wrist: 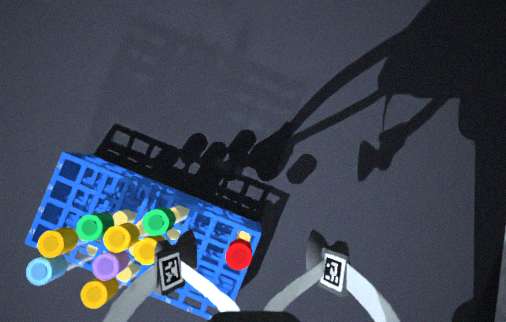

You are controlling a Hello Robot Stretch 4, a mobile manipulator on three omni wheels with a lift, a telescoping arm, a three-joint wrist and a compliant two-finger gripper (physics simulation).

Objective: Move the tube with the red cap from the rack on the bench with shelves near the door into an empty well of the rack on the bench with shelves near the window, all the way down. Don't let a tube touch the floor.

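Frame: origin at the robot's base, x ahead, y left, z up, level; millimetres.
Where they show: hand, tool point: [253, 255].
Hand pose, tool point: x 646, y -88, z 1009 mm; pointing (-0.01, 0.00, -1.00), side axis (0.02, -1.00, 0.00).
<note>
Each offset is from my tool point to the top centre of the thing. "spot": to the spot under its first point. Level surfaces: height alone.
The tube with the red cap {4 mm back, 10 mm left, 3 mm down} [239, 254] stands in a well near the right end of the blue rack {spot: 59 mm back, 41 mm left, 66 mm down} [206, 299], in the lower middle of the wrist view. My gripper [252, 252] is open, seen from above the rack. Its left fingertip hangs over the rack, left of the red cap, and its right fingertip is out past the rack's right end. The red cap shows between the two fingertips in the picture, nearer the left one, and neither fingertip touches it. The other rack does not show.
Several tubes with yellow, green, purple and light blue caps stand in the left and middle part of the rack, including a yellow-capped tube {2 mm back, 76 mm left, 3 mm down} [148, 251] close beside my left fingertip. Dark shadows of the rack and the arm lie across the bench top {123 mm down} [320, 210].
</note>
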